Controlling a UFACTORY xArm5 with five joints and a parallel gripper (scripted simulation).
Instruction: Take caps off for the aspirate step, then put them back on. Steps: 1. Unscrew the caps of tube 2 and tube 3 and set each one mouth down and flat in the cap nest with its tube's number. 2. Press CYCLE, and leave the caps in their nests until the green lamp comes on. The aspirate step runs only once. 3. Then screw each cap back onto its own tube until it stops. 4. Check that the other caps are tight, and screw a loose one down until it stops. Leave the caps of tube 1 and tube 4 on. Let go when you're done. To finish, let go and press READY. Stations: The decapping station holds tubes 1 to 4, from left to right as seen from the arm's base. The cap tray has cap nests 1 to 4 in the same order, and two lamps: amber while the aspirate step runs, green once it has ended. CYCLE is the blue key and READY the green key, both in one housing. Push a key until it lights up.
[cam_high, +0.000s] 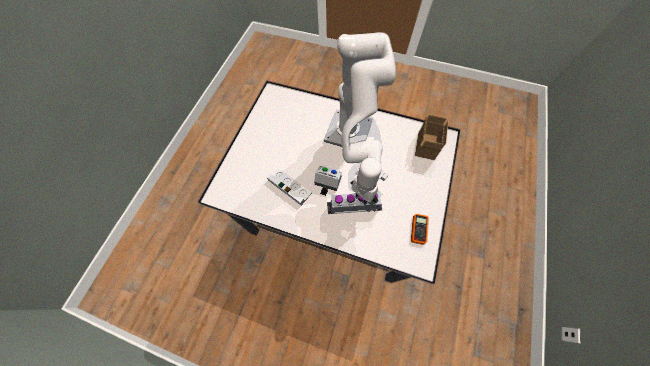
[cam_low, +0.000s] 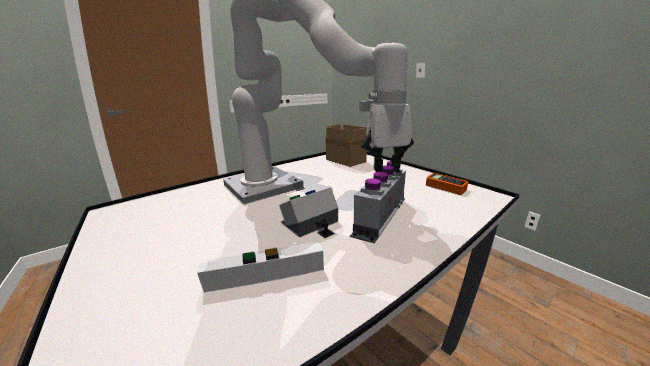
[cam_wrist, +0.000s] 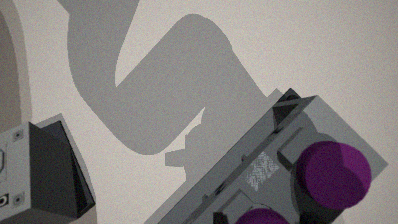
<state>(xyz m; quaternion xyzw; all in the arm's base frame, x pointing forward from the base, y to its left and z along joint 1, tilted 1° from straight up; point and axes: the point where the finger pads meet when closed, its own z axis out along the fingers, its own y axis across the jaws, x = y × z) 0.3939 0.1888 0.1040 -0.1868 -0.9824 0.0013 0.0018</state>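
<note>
My gripper is now 10 mm above the purple cap. From my hand the other things lie so: key housing: 190 mm to the right, 80 mm below, 80 mm behind; then blue key: 170 mm to the right, 100 mm behind, 60 mm below; then grey decapping station: 130 mm below, 20 mm to the right, 10 mm ahead.
</note>
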